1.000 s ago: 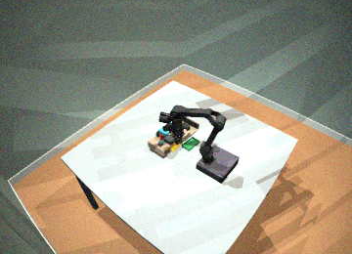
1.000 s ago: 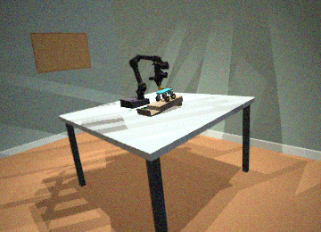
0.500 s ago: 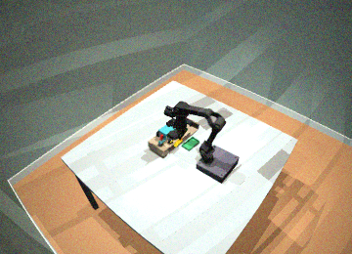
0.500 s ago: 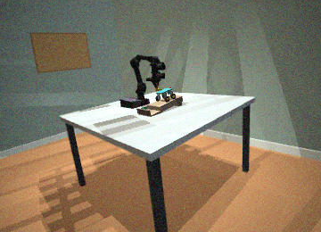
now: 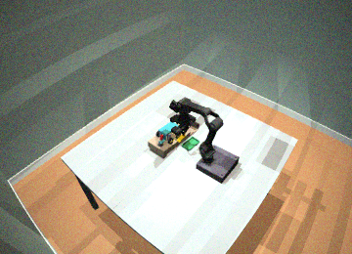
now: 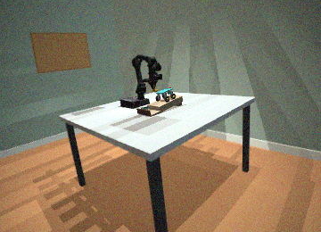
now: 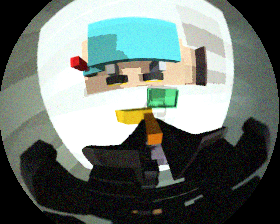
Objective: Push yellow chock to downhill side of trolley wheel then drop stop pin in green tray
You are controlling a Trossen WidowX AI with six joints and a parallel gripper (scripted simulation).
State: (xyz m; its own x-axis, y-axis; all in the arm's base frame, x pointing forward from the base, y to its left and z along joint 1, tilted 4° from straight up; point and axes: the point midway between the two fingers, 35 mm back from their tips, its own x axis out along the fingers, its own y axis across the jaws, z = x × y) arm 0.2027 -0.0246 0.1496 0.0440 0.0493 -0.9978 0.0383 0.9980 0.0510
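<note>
The red-headed stop pin is 110 mm to the left of my gripper tip, 110 mm ahead of it and 40 mm below it. The rest, counted from my gripper tip: yellow chock (20 mm to the left, 10 mm below); trolley (120 mm ahead, 50 mm below, 10 mm to the left).
</note>
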